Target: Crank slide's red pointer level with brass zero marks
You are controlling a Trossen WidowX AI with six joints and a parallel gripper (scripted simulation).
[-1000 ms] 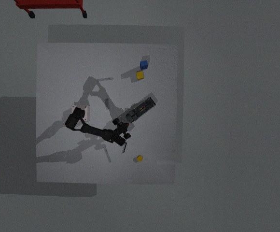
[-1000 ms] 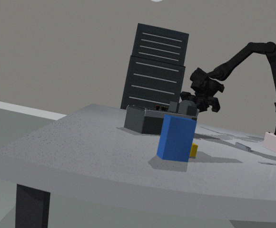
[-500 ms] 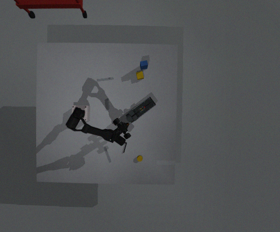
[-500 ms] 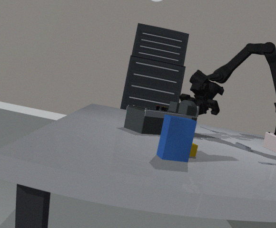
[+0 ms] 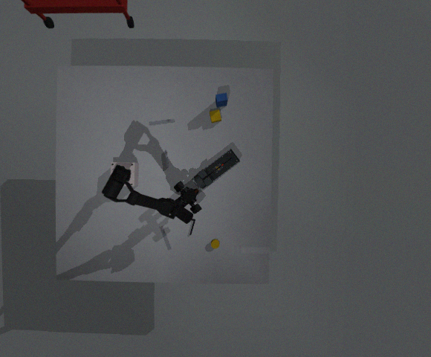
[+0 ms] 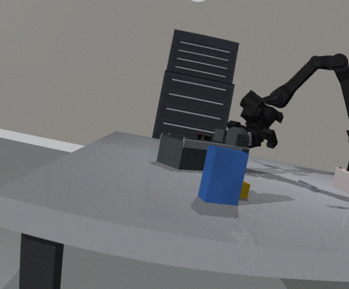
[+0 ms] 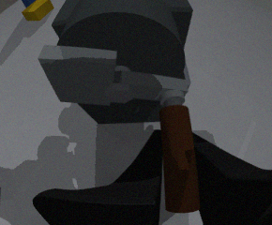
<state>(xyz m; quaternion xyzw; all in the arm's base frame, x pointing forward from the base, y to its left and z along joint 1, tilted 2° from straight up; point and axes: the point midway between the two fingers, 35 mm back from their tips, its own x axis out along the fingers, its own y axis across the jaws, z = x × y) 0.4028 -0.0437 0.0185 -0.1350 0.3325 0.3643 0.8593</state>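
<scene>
Now: gripper tip 10 mm past the brown crank handle, 10 mm to the left of it and 30 mm below it. Round my gripper tip: red pointer: 120 mm ahead, 160 mm to the left, 30 mm above; then black hex key: 10 mm behind, 210 mm to the right, 50 mm below; then yellow block: 40 mm ahead, 440 mm to the left, 40 mm below.
</scene>
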